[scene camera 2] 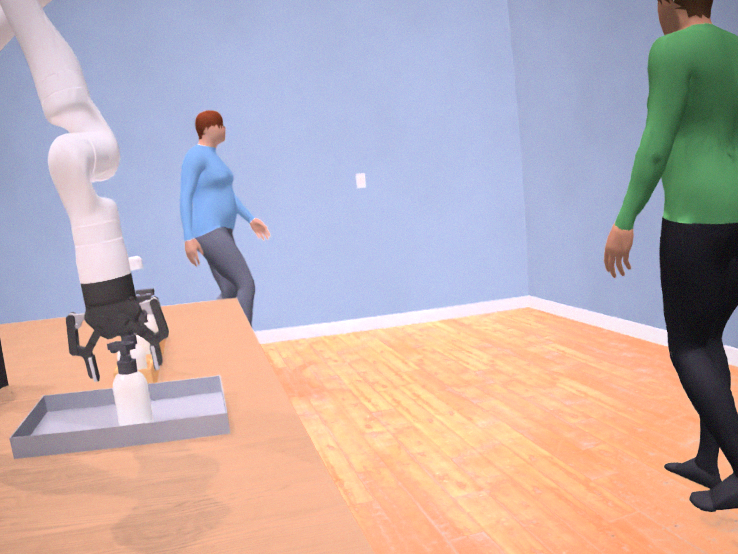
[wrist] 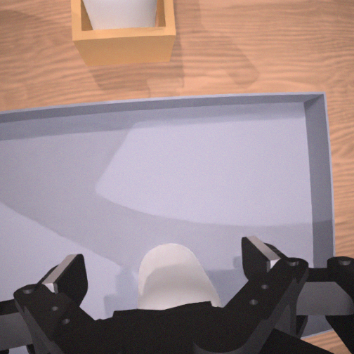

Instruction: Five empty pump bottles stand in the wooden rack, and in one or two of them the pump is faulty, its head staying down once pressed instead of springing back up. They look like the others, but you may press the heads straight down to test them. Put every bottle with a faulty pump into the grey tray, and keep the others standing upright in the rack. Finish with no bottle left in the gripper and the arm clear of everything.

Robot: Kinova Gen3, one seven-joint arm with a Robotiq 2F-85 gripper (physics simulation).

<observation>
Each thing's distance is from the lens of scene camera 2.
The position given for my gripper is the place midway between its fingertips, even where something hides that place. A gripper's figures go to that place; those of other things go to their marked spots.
my gripper (scene camera 2: pixel 127 374): 0.93 m
grey tray (scene camera 2: pixel 81 421): 0.98 m
</observation>
